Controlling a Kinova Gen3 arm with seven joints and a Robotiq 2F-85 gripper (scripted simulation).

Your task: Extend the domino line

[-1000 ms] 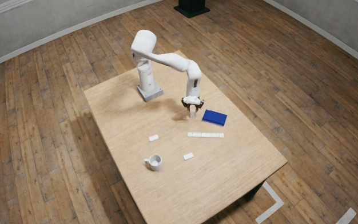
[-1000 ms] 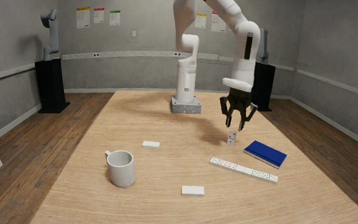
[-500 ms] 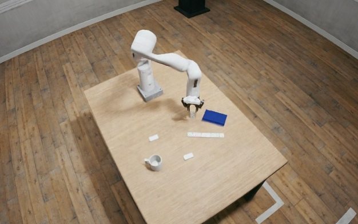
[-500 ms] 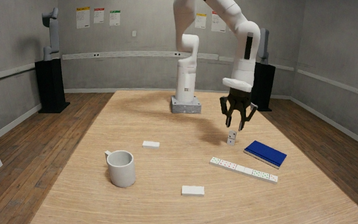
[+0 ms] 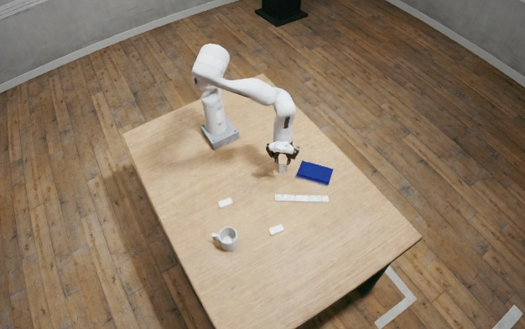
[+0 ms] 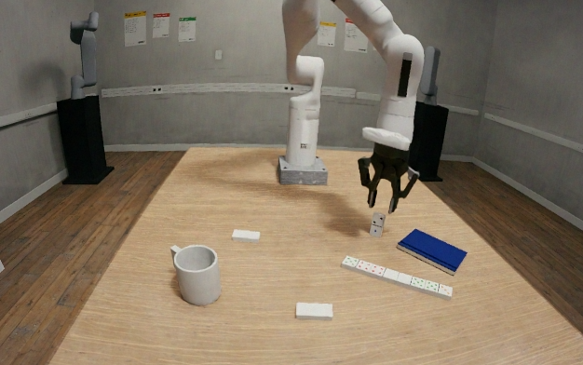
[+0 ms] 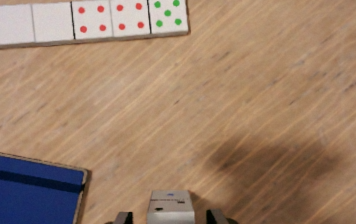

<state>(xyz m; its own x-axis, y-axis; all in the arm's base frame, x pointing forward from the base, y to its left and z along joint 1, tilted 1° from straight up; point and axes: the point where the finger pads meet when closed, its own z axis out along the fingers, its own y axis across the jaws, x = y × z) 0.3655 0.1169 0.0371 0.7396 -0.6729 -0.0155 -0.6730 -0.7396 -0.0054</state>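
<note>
Right now the blue book is 90 mm ahead of my hand, 110 mm to the left of it and 80 mm below it. Also, from my hand: grey mug 160 mm ahead, 360 mm to the right, 50 mm below.
</note>
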